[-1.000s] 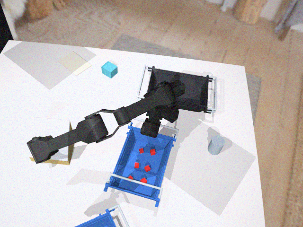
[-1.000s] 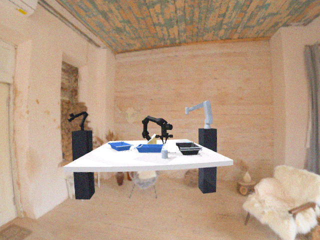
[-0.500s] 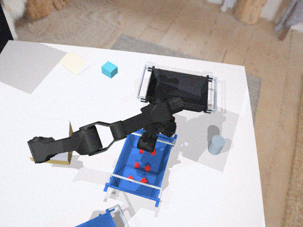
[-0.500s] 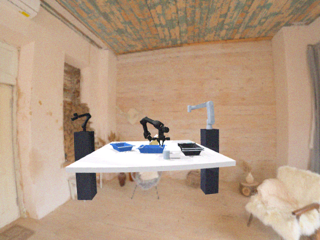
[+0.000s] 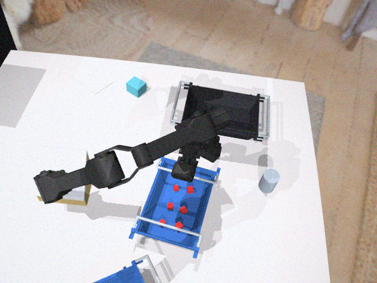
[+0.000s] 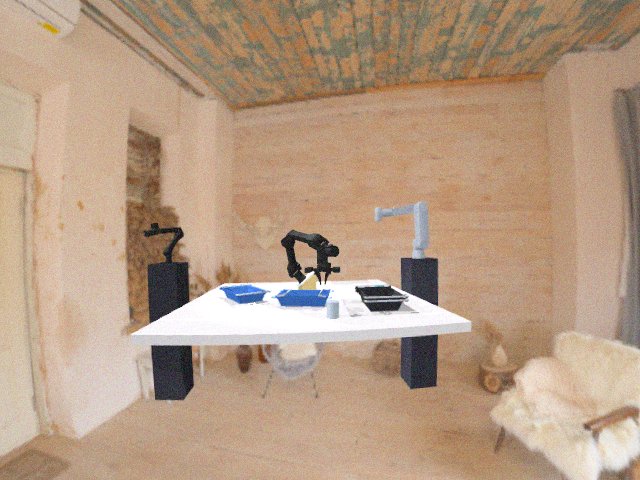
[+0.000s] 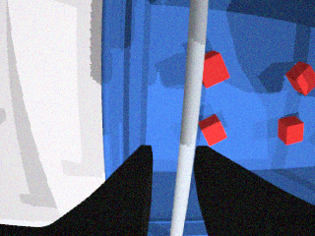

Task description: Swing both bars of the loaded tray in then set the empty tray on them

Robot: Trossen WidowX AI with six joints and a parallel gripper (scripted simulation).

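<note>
My gripper tip is now 450 mm to the left of the blue tray, 180 mm past it and 50 mm above it. From my gripper tip the other things lie so: grey cylinder 270 mm ahead, 60 mm below, 20 mm to the left; then teal cube 380 mm to the left, 240 mm behind, 70 mm below; then cream sheet 420 mm to the left, 420 mm behind, 90 mm below.
</note>
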